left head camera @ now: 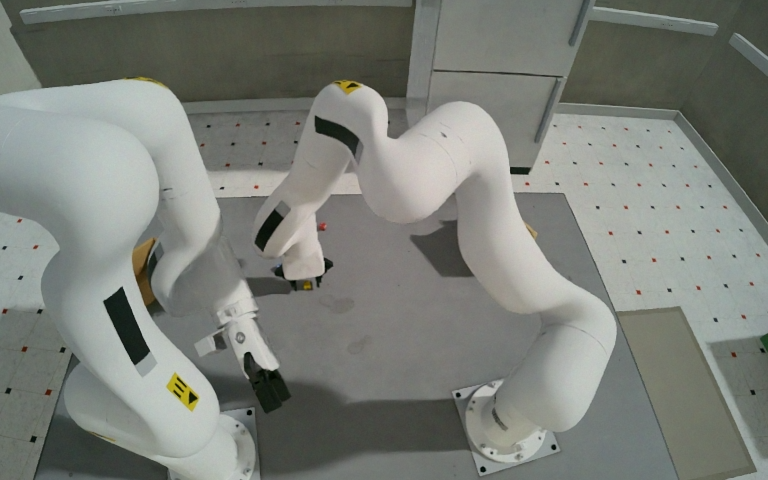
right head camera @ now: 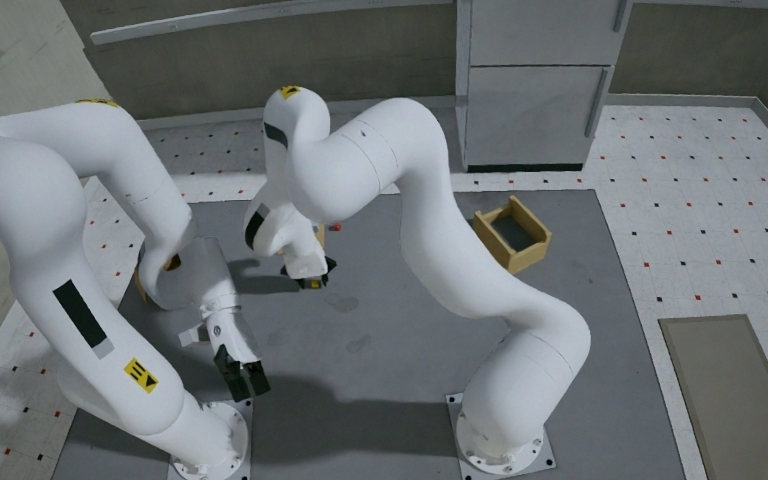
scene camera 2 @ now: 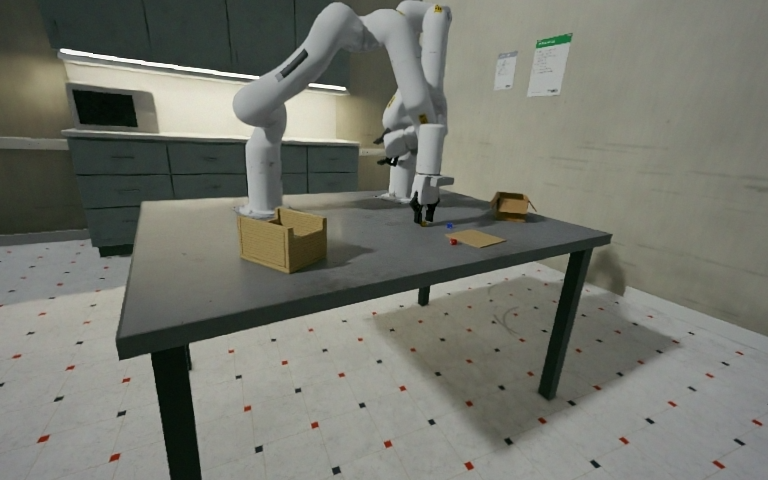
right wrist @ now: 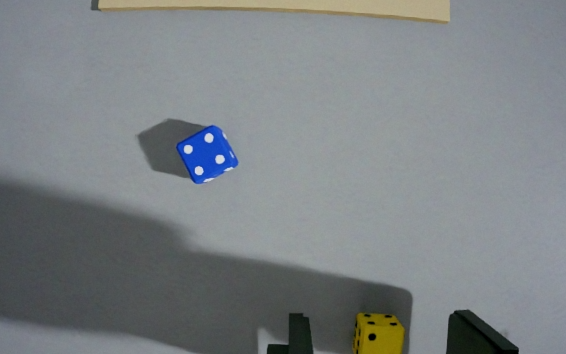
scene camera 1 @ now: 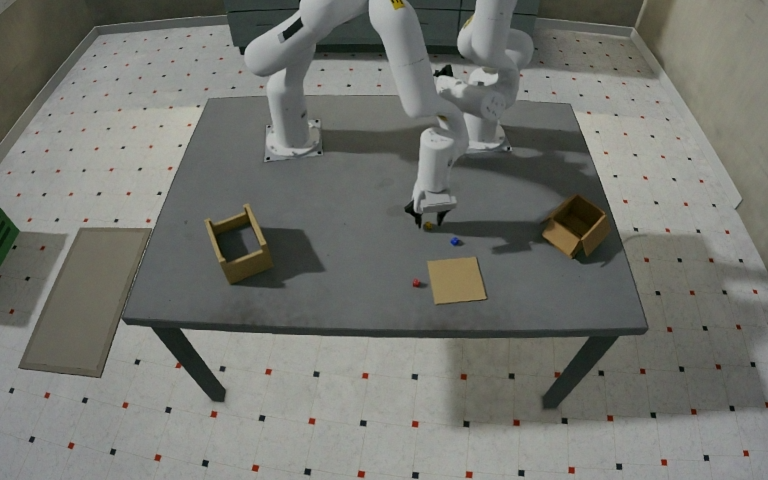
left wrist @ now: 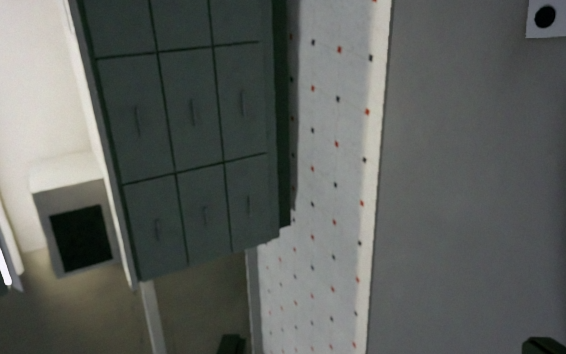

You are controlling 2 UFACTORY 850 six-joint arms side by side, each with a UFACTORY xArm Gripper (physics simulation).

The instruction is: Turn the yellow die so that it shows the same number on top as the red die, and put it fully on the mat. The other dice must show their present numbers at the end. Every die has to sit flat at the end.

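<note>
The yellow die (left head camera: 307,285) (right head camera: 314,284) (scene camera 1: 428,226) (scene camera 2: 424,223) (right wrist: 378,340) is between the spread fingertips of my right gripper (scene camera 1: 429,223) (right wrist: 381,321), which is open around it. In the right wrist view its upper face is partly cut off, with one pip visible; a side shows four. The red die (right head camera: 336,226) (scene camera 1: 416,283) (scene camera 2: 453,241) lies beside the mat (scene camera 1: 457,280) (scene camera 2: 476,238) (right wrist: 275,4); its number is too small to read. The blue die (scene camera 1: 454,241) (scene camera 2: 449,225) (right wrist: 202,154) shows four on top. My left gripper (right head camera: 250,392) (left wrist: 387,345) is open, far from the dice.
A wooden open box (right head camera: 538,257) (scene camera 1: 249,268) (scene camera 2: 263,246) stands at the left of both scene views. A cardboard box (scene camera 1: 560,234) (scene camera 2: 511,209) with open flaps stands at their right. Both stand on the grey table (scene camera 1: 351,271). The blue die lies between the yellow die and the mat.
</note>
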